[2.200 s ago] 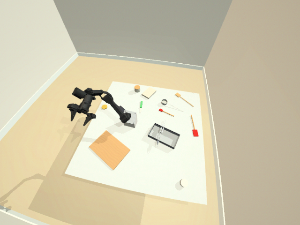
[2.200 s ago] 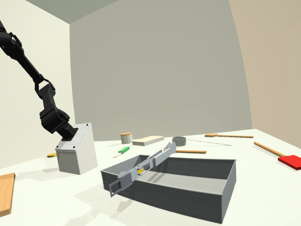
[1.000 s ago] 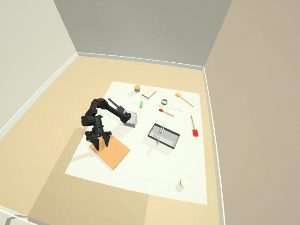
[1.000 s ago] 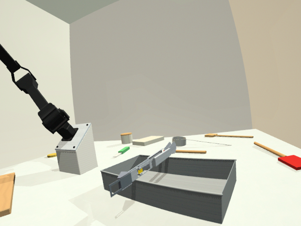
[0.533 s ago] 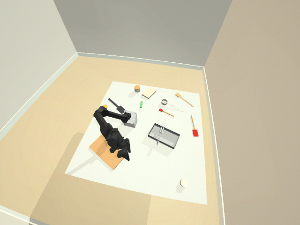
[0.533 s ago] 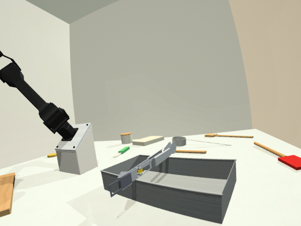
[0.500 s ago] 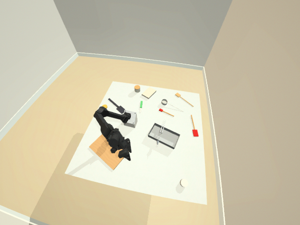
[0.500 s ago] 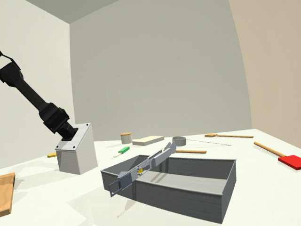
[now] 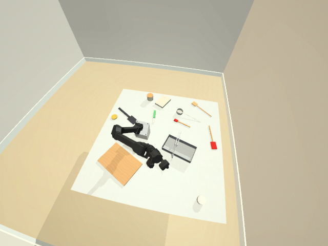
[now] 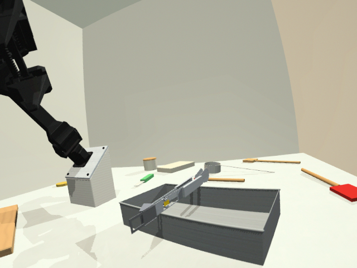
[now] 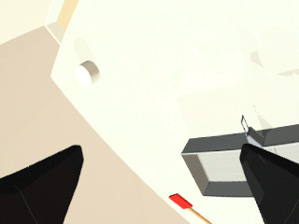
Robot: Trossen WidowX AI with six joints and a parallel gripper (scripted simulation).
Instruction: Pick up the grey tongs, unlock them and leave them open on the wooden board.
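Now: the roasting tin 26 cm to the left of my gripper tip, 24 cm below it and 9 cm ahead of it. The rest, counted from my gripper tip: wooden board: 42 cm behind, 26 cm below, 2 cm to the right; green-handled tool: 57 cm to the left, 26 cm below, 26 cm behind; dark spatula: 57 cm behind, 51 cm to the left, 26 cm below.
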